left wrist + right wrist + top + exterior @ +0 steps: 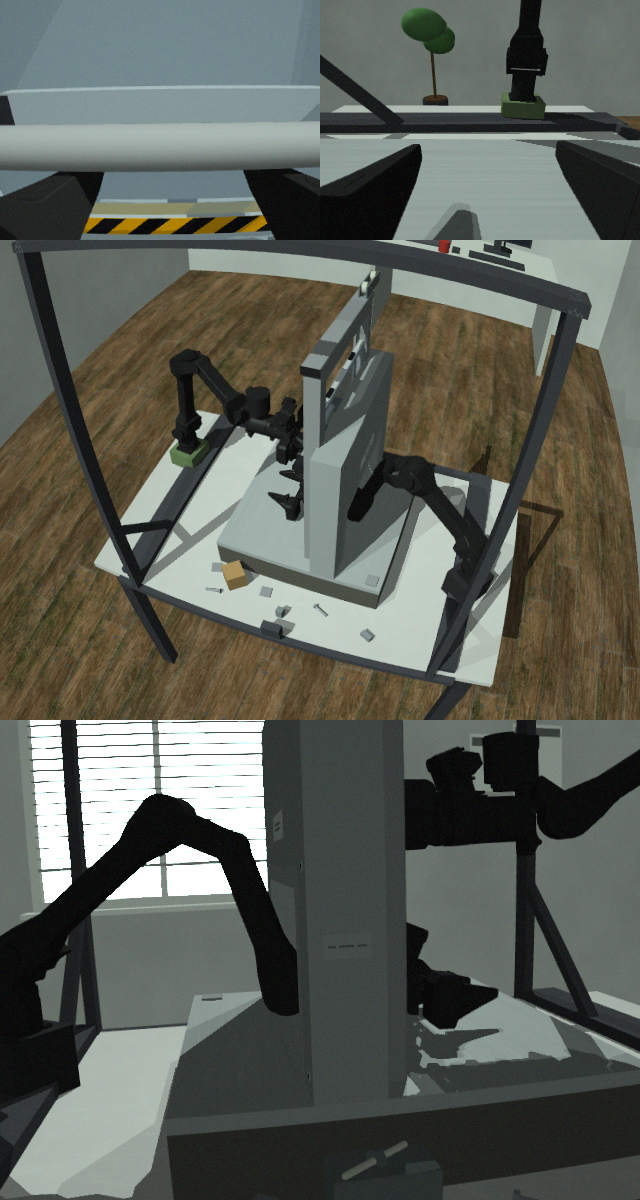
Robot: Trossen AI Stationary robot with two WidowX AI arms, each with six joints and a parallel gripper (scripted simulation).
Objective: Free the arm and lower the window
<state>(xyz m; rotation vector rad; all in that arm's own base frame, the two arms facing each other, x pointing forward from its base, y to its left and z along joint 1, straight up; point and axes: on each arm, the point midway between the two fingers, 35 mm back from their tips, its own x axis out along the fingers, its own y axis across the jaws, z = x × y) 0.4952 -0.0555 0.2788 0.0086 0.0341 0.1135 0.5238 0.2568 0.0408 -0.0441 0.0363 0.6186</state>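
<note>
Right now the window sash is 10 mm ahead of my left hand, 40 mm to the right of it and 60 mm above it. Also, from my left hand: box: 300 mm behind, 70 mm to the left, 310 mm below.
</note>
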